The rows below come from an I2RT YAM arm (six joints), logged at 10 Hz.
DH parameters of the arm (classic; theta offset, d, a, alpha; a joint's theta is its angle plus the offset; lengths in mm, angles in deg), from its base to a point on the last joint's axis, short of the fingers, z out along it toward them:
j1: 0 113.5 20 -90
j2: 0 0 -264 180
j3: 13.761 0 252.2 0
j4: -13.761 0 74 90
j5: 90 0 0 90
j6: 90 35.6 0 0
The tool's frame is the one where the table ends.
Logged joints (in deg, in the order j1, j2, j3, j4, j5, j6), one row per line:
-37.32, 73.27, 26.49, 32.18, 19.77, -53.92
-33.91, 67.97, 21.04, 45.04, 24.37, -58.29
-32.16, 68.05, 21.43, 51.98, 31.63, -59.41
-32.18, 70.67, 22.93, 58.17, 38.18, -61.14
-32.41, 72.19, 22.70, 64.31, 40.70, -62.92
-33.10, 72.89, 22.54, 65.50, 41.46, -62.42
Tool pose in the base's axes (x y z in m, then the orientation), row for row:
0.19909, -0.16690, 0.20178, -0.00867, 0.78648, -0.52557, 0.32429
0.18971, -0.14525, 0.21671, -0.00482, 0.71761, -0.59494, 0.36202
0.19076, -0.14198, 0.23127, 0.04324, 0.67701, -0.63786, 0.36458
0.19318, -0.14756, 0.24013, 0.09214, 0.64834, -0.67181, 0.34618
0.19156, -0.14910, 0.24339, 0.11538, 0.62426, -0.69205, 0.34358
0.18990, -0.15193, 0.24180, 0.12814, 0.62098, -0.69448, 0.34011
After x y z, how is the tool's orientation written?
As a quaternion, x y z w.
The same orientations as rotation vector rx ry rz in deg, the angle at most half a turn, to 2 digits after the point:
-1.30, 118.19, -78.98
-0.71, 105.89, -87.79
6.37, 99.78, -94.01
13.70, 96.40, -99.89
17.18, 92.94, -103.03
19.11, 92.60, -103.56

